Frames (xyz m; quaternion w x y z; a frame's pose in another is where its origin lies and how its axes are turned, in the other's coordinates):
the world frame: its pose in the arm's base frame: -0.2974 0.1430 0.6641 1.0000 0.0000 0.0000 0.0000
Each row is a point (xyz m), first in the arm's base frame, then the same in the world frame.
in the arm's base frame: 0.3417 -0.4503 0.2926
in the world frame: 0.6391 -0.5933 -0.3715
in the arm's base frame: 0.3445 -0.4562 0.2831
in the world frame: 0.6419 -0.5992 -0.3810
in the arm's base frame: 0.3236 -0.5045 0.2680
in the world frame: 0.6210 -0.6475 -0.3961
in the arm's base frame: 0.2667 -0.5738 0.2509
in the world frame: 0.5641 -0.7168 -0.4132
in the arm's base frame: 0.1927 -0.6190 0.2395
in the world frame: 0.4901 -0.7620 -0.4246
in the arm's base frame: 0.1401 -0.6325 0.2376
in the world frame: 0.4375 -0.7755 -0.4265
